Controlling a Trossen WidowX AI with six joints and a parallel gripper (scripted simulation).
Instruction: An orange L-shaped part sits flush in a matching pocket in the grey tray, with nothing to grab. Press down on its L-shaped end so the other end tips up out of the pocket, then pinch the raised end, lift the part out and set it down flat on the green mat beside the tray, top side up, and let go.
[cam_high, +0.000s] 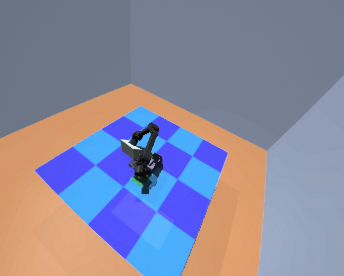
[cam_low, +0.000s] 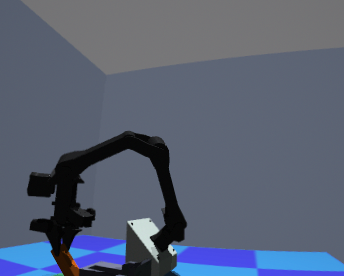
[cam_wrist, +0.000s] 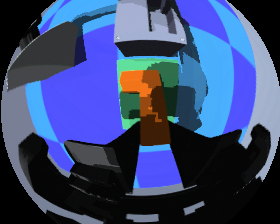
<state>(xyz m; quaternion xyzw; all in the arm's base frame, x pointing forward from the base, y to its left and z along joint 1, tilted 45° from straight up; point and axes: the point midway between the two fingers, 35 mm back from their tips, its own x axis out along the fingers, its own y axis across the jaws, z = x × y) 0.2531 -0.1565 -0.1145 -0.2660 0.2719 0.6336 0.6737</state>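
Now: the orange L-shaped part 3 cm to the left of my gripper tip, 3 cm below it and 1 cm behind it. From my gripper tip the other things lie so: green mat 9 cm below, 2 cm to the left.
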